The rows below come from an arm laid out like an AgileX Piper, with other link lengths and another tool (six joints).
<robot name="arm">
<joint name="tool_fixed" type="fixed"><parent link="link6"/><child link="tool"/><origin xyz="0.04 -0.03 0.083" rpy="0.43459 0 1.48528"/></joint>
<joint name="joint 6" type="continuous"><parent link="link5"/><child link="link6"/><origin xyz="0.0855 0 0" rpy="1.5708 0 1.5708"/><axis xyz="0 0 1"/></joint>
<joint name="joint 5" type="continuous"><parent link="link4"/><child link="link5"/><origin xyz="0 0 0" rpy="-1.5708 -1.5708 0"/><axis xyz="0 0 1"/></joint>
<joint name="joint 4" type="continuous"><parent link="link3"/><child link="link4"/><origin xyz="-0.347 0.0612 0" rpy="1.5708 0 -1.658"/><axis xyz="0 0 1"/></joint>
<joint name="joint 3" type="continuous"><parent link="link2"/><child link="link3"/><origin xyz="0.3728 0.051 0" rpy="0 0 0"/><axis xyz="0 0 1"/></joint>
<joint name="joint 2" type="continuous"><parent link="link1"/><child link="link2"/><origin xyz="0 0 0" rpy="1.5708 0 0"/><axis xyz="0 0 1"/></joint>
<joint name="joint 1" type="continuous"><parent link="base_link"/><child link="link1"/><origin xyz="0 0 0.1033" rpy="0 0 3.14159"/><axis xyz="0 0 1"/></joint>
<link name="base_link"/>
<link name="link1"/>
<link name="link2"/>
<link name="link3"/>
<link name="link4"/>
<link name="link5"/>
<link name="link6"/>
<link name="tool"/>
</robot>
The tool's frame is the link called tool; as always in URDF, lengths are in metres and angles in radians. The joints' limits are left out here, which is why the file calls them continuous.
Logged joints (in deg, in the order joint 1, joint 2, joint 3, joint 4, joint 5, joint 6), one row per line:
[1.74, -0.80, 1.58, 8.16, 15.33, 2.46]
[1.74, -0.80, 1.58, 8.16, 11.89, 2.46]
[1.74, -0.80, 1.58, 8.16, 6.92, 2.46]
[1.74, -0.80, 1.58, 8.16, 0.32, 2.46]
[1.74, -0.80, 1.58, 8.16, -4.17, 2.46]
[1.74, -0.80, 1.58, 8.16, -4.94, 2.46]
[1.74, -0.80, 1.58, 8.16, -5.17, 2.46]
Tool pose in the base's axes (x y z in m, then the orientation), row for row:
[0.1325, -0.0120, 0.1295, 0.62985, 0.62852, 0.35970, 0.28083]
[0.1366, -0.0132, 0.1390, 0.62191, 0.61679, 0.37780, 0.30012]
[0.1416, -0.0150, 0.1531, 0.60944, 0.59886, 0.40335, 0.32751]
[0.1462, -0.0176, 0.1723, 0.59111, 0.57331, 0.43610, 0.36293]
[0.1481, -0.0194, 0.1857, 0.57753, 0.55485, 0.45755, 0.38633]
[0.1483, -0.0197, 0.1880, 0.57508, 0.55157, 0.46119, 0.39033]
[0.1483, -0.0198, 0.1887, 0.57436, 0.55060, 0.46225, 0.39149]
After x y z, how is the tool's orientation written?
As a quaternion, x y z w.
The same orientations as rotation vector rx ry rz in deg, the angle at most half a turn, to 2 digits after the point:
[96.72, 96.52, 55.24]
[94.58, 93.80, 57.46]
[91.44, 89.85, 60.52]
[87.19, 84.56, 64.32]
[84.25, 80.94, 66.74]
[83.73, 80.31, 67.15]
[83.58, 80.12, 67.27]

